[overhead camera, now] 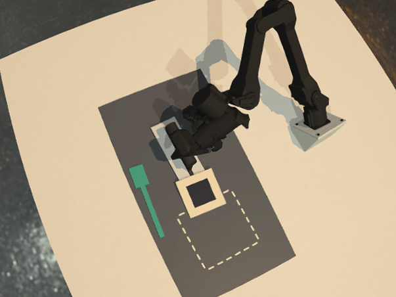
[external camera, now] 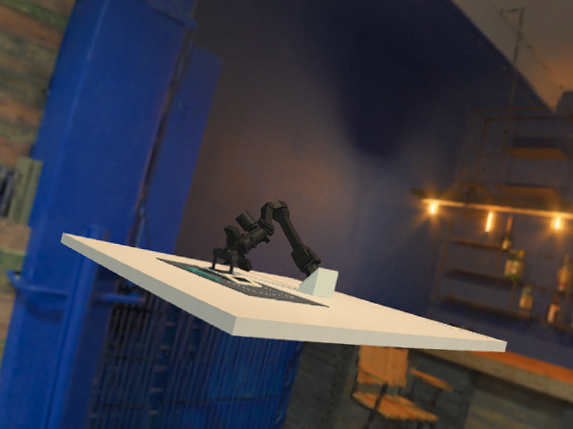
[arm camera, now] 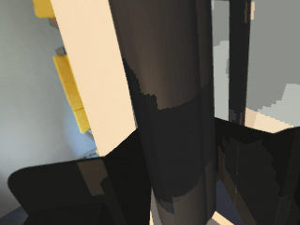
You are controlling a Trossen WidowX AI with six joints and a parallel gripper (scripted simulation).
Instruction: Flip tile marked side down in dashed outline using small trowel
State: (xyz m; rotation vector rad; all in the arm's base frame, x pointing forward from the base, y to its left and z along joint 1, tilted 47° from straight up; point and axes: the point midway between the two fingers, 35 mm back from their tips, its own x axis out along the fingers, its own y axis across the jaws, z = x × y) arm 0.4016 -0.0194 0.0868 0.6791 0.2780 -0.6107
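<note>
My gripper tip is now 110 mm to the right of the tile, 50 mm above it and 30 mm past it. The rest, counted from my gripper tip: green trowel 110 mm ahead, 50 mm to the left, 50 mm below; dark mat 80 mm below, 70 mm to the left, 30 mm behind.
</note>
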